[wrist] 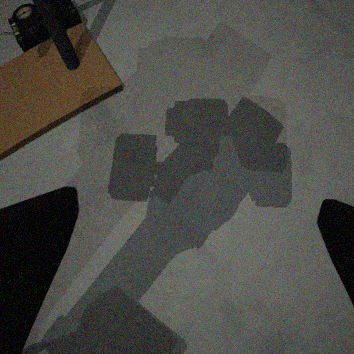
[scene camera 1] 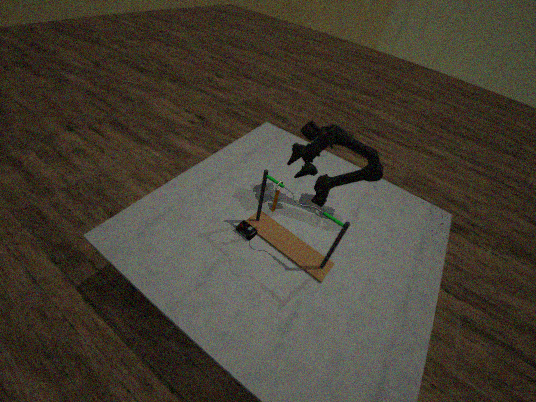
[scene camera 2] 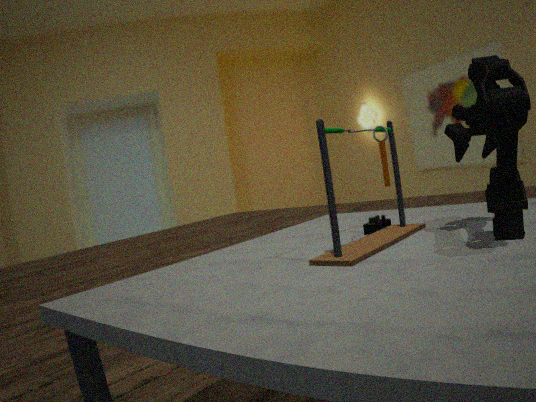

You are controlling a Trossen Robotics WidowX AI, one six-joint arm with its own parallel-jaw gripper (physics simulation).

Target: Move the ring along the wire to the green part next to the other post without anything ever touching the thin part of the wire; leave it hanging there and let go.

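Pixels of known places: gripper, between the fingertips: [wrist: 202, 206] [scene camera 1: 291, 171] [scene camera 2: 470, 159]; arm's base, origin of its link: [scene camera 1: 318, 200] [scene camera 2: 510, 236].
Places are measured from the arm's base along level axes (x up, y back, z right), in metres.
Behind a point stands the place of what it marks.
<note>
The ring [scene camera 2: 380, 141] @[x 0.253, y -0.331, z 0.092 m] hangs around the wire at the green part [scene camera 1: 271, 178] @[x 0.289, y -0.329, z 0.131 m] by one post [scene camera 1: 262, 197] @[x 0.169, y -0.329, z 0.155 m] [scene camera 2: 396, 180] @[x 0.142, y -0.324, z 0.153 m] [wrist: 65, 47] @[x 0.049, y -0.316, z 0.161 m]. Its orange handle [scene camera 1: 275, 200] @[x 0.200, y -0.334, z 0.093 m] [scene camera 2: 384, 165] @[x 0.189, y -0.329, z 0.090 m] points down. Whether the ring touches the thin wire [scene camera 2: 357, 131] @[x 0.284, y -0.356, z 0.011 m] cannot be told. The other green part [scene camera 1: 333, 219] @[x 0.288, y -0.351, z -0.138 m] [scene camera 2: 334, 130] @[x 0.284, y -0.341, z -0.140 m] is next to the other post [scene camera 1: 335, 245] @[x 0.185, y -0.357, z -0.187 m] [scene camera 2: 328, 195] @[x 0.147, y -0.351, z -0.192 m]. My gripper [scene camera 1: 293, 170] @[x 0.175, y -0.105, z 0.152 m] [scene camera 2: 472, 158] @[x 0.175, y -0.105, z 0.152 m] [wrist: 202, 206] @[x 0.175, y -0.105, z 0.152 m] is open and empty, apart from the ring and handle, on the arm's side of the wire. Ring and handle do not show in the wrist view.
The posts stand on a wooden base [scene camera 1: 290, 242] @[x 0.011, y -0.329, z -0.021 m] [scene camera 2: 370, 246] @[x 0.012, y -0.315, z -0.090 m] [wrist: 40, 100] @[x 0.012, y -0.305, z 0.109 m]. A small black box with a dial [scene camera 1: 246, 229] @[x 0.035, y -0.414, z 0.157 m] [scene camera 2: 376, 225] @[x 0.026, y -0.389, z 0.121 m] [wrist: 30, 30] @[x 0.031, y -0.387, z 0.141 m] sits beside the base near the ring's post. A thin cable runs from it along the base. All stand on a pale table [scene camera 1: 200, 210] @[x 0.000, y -0.446, z 0.399 m] [scene camera 2: 225, 300] @[x 0.000, y -0.426, z -0.467 m].
</note>
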